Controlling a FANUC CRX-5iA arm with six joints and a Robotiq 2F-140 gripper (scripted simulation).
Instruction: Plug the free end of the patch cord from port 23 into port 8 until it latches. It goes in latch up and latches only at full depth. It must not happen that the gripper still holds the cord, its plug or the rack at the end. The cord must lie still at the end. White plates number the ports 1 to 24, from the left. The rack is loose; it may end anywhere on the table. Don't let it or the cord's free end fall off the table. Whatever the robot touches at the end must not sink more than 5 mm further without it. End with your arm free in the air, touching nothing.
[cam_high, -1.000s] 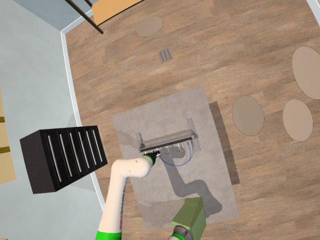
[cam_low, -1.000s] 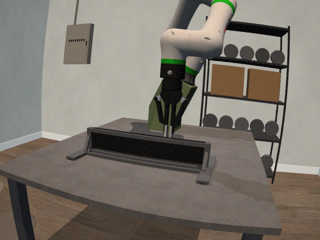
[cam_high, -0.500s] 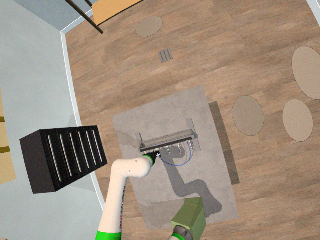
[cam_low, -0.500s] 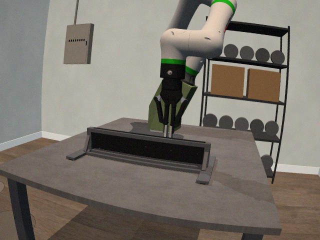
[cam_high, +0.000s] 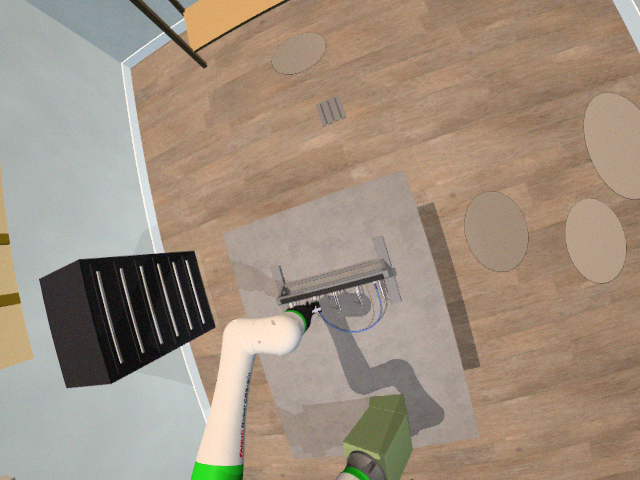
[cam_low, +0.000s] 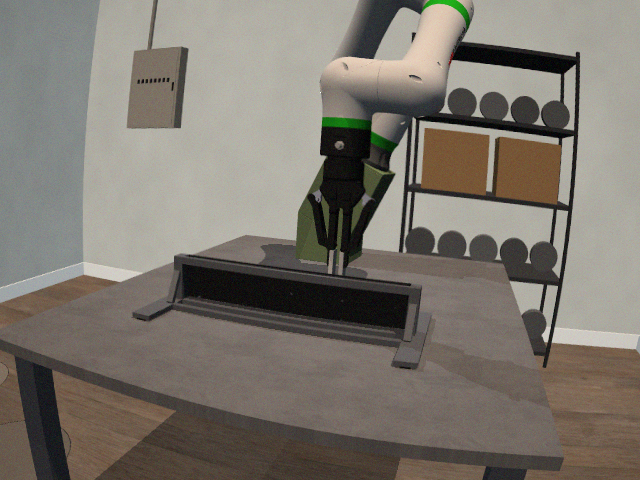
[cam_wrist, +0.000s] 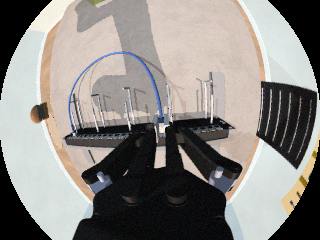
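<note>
Right now my hand is 30 mm above the plug and 10 mm short of it.
</note>
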